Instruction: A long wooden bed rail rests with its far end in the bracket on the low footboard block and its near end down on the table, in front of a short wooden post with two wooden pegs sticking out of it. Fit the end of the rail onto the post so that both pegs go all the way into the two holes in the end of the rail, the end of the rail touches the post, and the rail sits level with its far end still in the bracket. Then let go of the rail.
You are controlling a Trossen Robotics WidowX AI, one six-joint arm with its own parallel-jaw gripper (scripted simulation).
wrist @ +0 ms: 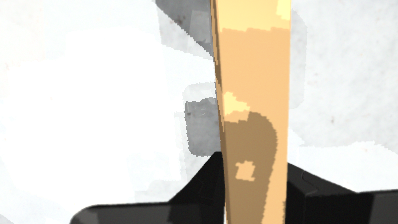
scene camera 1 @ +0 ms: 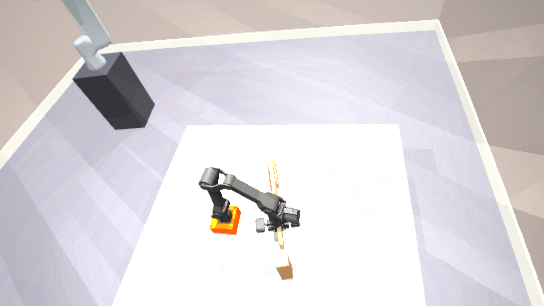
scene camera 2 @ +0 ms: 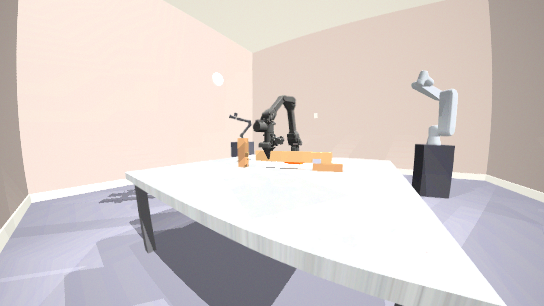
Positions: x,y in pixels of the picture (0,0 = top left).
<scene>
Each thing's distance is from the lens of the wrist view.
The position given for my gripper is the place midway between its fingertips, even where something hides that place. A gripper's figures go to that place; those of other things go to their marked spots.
my gripper [wrist: 237,157]: 12 cm
wooden bed rail [wrist: 251,52]: 5 cm
</scene>
